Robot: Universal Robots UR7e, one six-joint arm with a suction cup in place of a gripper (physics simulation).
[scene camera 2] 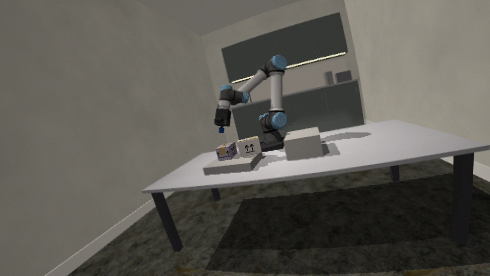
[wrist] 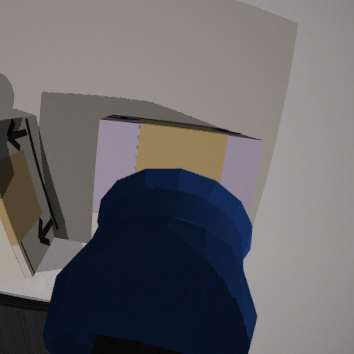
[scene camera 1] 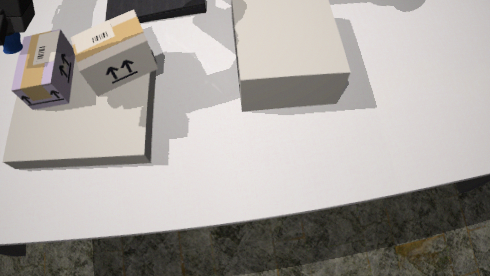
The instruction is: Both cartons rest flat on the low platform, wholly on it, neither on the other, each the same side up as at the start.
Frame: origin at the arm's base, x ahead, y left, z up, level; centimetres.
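Seen in the pictures: hand, tool point: [scene camera 2: 221, 132] [wrist: 172, 236] [scene camera 1: 12, 48]; arm's base, link origin: [scene camera 2: 273, 141].
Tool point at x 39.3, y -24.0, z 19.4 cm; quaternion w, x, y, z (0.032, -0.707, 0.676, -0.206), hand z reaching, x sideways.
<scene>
Offsets run from my tool point to a thing's top centre. Level surfaces: height alone.
The lilac carton with tan tape @(dx -4.9, dy -1.7, dz -9.4 cm) [scene camera 1: 44, 70] [scene camera 2: 226, 151] [wrist: 182, 145] rests flat on the low platform @(dx +2.2, dy +4.5, dz -17.9 cm) [scene camera 1: 80, 137] [scene camera 2: 225, 169] [wrist: 200, 60], label up. The off-white carton with tan tape @(dx -5.6, dy +14.5, dz -8.4 cm) [scene camera 1: 117, 57] [scene camera 2: 249, 147] [wrist: 22, 195] stands turned beside it, label up, arrows on its side pointing up. Its right lower corner seems to reach slightly past the platform's right edge in scene camera 1. The cartons are side by side, neither on the other. My gripper, a blue suction cup [scene camera 1: 13, 49] [scene camera 2: 221, 131] [wrist: 175, 192], is open, above the lilac carton, which it partly hides in the wrist view.
A taller beige block @(dx -6.1, dy +49.1, dz -10.7 cm) [scene camera 1: 292, 40] [scene camera 2: 303, 144] stands on the white table @(dz -22.7 cm) [scene camera 1: 280, 160] [scene camera 2: 370, 150] to the right of the platform. The black robot base [scene camera 1: 165, 9] [scene camera 2: 272, 142] is behind the cartons. The table's front edge runs before the platform.
</scene>
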